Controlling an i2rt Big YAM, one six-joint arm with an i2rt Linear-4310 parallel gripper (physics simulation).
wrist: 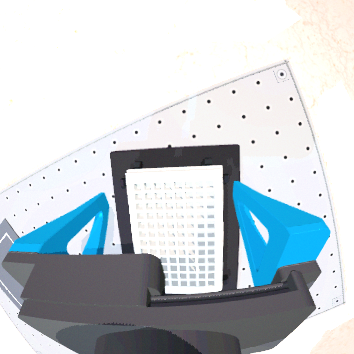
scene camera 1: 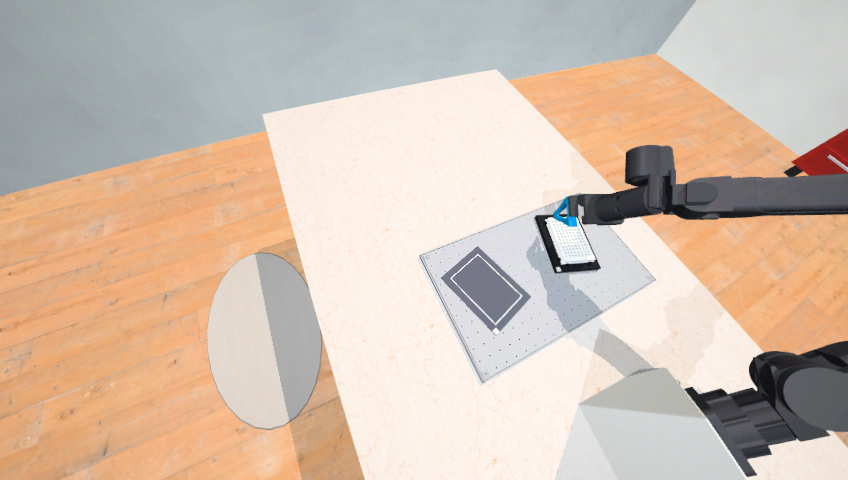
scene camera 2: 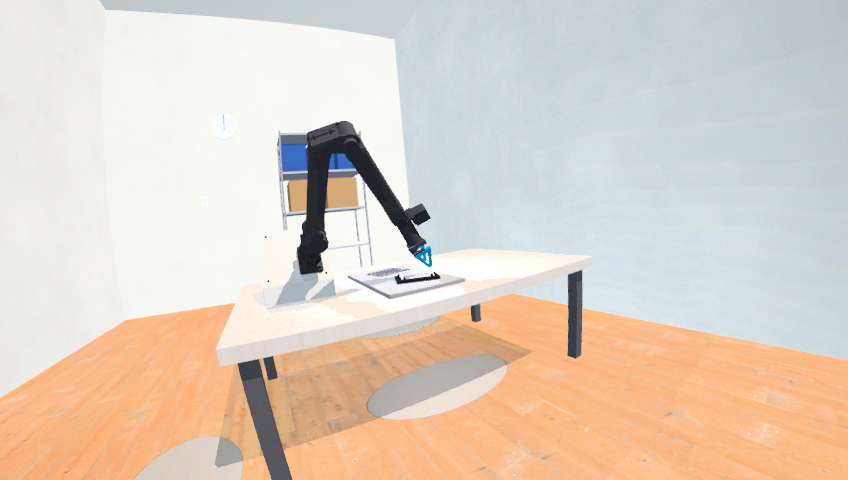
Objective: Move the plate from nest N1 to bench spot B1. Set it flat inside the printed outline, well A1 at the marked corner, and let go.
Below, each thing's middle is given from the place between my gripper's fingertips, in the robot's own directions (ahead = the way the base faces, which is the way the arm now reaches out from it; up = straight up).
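Scene:
Positions relative to my hand: plate [scene camera 1: 572, 247], 10 mm to the left, 50 mm behind, 30 mm below; black nest [scene camera 1: 540, 219], 10 mm to the left, 50 mm behind, 40 mm below.

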